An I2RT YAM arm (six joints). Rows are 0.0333 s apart.
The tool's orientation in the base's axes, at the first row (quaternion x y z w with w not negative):
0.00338, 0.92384, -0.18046, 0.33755
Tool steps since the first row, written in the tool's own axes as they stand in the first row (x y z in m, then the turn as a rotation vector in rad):
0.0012, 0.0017, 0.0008, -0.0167, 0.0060, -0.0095
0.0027, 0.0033, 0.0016, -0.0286, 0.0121, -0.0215
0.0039, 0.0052, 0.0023, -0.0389, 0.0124, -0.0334
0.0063, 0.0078, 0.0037, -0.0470, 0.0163, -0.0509
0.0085, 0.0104, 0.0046, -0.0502, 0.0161, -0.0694
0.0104, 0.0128, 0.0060, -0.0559, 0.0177, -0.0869
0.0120, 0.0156, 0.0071, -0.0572, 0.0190, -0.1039
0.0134, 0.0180, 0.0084, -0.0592, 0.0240, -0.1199
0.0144, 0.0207, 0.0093, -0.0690, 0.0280, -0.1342
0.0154, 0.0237, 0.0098, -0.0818, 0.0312, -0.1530
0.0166, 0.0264, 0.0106, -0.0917, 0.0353, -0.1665
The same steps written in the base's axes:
-0.0002, 0.0012, -0.0019, 0.0077, 0.0107, 0.0152
-0.0007, 0.0022, -0.0039, 0.0102, 0.0218, 0.0291
-0.0009, 0.0036, -0.0058, 0.0108, 0.0273, 0.0438
-0.0016, 0.0053, -0.0091, 0.0067, 0.0378, 0.0600
-0.0024, 0.0072, -0.0120, -0.0024, 0.0442, 0.0751
-0.0027, 0.0087, -0.0150, -0.0087, 0.0522, 0.0905
-0.0028, 0.0108, -0.0177, -0.0181, 0.0593, 0.1029
-0.0028, 0.0125, -0.0203, -0.0259, 0.0695, 0.1138
-0.0027, 0.0146, -0.0224, -0.0267, 0.0792, 0.1287
-0.0028, 0.0171, -0.0244, -0.0281, 0.0900, 0.1490
-0.0028, 0.0192, -0.0266, -0.0283, 0.0995, 0.1633

